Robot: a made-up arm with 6 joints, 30 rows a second.
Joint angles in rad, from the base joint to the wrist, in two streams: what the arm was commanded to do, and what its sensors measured. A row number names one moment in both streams.
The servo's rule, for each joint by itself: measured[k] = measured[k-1] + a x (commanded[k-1-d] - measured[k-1]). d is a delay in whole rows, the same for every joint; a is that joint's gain. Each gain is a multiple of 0.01, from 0.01 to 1. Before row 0 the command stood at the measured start. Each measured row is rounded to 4 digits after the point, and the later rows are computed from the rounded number. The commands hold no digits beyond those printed.
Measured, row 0: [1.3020, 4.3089, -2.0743, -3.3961, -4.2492, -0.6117]
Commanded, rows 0 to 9: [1.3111, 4.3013, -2.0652, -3.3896, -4.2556, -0.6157]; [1.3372, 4.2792, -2.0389, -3.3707, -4.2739, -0.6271]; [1.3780, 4.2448, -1.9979, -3.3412, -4.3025, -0.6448]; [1.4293, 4.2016, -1.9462, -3.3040, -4.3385, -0.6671]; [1.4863, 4.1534, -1.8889, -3.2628, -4.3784, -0.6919]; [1.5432, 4.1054, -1.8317, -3.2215, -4.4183, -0.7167]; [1.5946, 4.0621, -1.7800, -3.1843, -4.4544, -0.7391]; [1.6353, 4.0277, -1.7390, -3.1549, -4.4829, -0.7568]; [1.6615, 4.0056, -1.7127, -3.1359, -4.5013, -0.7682]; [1.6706, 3.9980, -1.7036, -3.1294, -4.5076, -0.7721]
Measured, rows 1 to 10: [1.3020, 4.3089, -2.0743, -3.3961, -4.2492, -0.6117]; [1.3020, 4.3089, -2.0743, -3.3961, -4.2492, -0.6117]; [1.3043, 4.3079, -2.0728, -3.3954, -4.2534, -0.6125]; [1.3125, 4.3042, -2.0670, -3.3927, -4.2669, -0.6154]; [1.3289, 4.2965, -2.0553, -3.3870, -4.2904, -0.6213]; [1.3540, 4.2842, -2.0368, -3.3779, -4.3221, -0.6305]; [1.3871, 4.2672, -2.0117, -3.3652, -4.3593, -0.6428]; [1.4261, 4.2462, -1.9811, -3.3494, -4.3982, -0.6576]; [1.4682, 4.2223, -1.9469, -3.3312, -4.4353, -0.6739]; [1.5100, 4.1970, -1.9116, -3.3118, -4.4667, -0.6905]
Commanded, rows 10 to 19: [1.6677, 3.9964, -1.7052, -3.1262, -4.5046, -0.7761]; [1.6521, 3.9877, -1.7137, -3.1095, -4.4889, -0.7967]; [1.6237, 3.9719, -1.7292, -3.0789, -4.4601, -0.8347]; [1.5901, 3.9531, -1.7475, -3.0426, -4.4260, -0.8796]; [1.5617, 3.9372, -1.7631, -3.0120, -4.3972, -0.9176]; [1.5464, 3.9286, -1.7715, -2.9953, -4.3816, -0.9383]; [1.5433, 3.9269, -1.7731, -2.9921, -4.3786, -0.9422]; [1.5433, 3.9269, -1.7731, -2.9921, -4.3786, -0.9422]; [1.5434, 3.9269, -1.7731, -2.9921, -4.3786, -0.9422]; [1.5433, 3.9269, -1.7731, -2.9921, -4.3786, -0.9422]
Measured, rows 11 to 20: [1.5479, 4.1721, -1.8778, -3.2925, -4.4895, -0.7060]; [1.5786, 4.1495, -1.8482, -3.2746, -4.5014, -0.7192]; [1.6009, 4.1296, -1.8239, -3.2583, -4.5035, -0.7306]; [1.6137, 4.1112, -1.8052, -3.2419, -4.4939, -0.7438]; [1.6162, 4.0931, -1.7923, -3.2240, -4.4716, -0.7620]; [1.6097, 4.0749, -1.7847, -3.2040, -4.4415, -0.7855]; [1.5977, 4.0570, -1.7810, -3.1829, -4.4123, -0.8119]; [1.5849, 4.0403, -1.7794, -3.1623, -4.3920, -0.8372]; [1.5745, 4.0256, -1.7783, -3.1436, -4.3832, -0.8582]; [1.5667, 4.0128, -1.7774, -3.1269, -4.3802, -0.8750]
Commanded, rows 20 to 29: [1.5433, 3.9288, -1.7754, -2.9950, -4.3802, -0.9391]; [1.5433, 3.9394, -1.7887, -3.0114, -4.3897, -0.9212]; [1.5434, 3.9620, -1.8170, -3.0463, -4.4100, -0.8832]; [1.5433, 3.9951, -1.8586, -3.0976, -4.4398, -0.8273]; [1.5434, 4.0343, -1.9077, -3.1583, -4.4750, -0.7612]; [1.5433, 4.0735, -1.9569, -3.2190, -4.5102, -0.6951]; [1.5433, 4.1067, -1.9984, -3.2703, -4.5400, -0.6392]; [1.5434, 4.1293, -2.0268, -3.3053, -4.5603, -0.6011]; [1.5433, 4.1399, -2.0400, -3.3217, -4.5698, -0.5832]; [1.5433, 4.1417, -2.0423, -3.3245, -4.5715, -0.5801]
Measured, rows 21 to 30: [1.5609, 4.0016, -1.7767, -3.1121, -4.3791, -0.8884]; [1.5565, 3.9919, -1.7761, -3.0989, -4.3788, -0.8992]; [1.5532, 3.9837, -1.7760, -3.0875, -4.3797, -0.9072]; [1.5507, 3.9779, -1.7782, -3.0791, -4.3863, -0.9100]; [1.5489, 3.9758, -1.7848, -3.0755, -4.4019, -0.9046]; [1.5475, 3.9783, -1.7973, -3.0779, -4.4269, -0.8891]; [1.5465, 3.9856, -1.8161, -3.0867, -4.4586, -0.8635]; [1.5457, 3.9970, -1.8400, -3.1013, -4.4927, -0.8298]; [1.5451, 4.0113, -1.8669, -3.1199, -4.5239, -0.7917]; [1.5447, 4.0266, -1.8941, -3.1403, -4.5479, -0.7536]
